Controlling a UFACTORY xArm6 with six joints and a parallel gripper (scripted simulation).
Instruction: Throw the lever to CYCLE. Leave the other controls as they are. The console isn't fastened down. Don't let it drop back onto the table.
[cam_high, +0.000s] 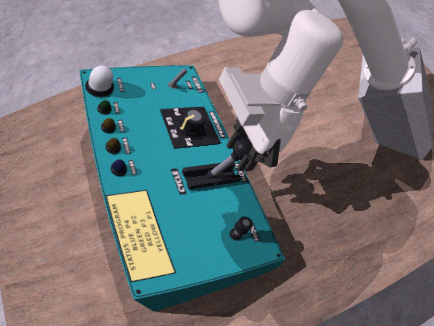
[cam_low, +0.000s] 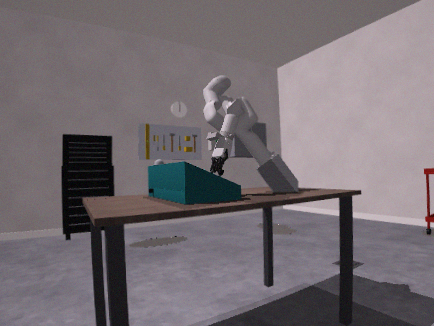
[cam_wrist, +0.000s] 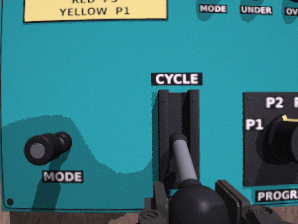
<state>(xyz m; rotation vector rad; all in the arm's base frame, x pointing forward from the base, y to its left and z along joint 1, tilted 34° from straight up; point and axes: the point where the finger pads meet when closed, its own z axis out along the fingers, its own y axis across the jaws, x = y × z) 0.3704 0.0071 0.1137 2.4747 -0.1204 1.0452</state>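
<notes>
My gripper is now 30 mm short of the black ball-topped lever, 20 mm above it and 10 mm to the left of it. The rest, counted from my hand: teal console 80 mm to the right, 70 mm ahead, 50 mm below; then mode toggle 100 mm to the left, 80 mm ahead, 30 mm below; then program dial 130 mm to the right, 30 mm below, 30 mm ahead.
</notes>
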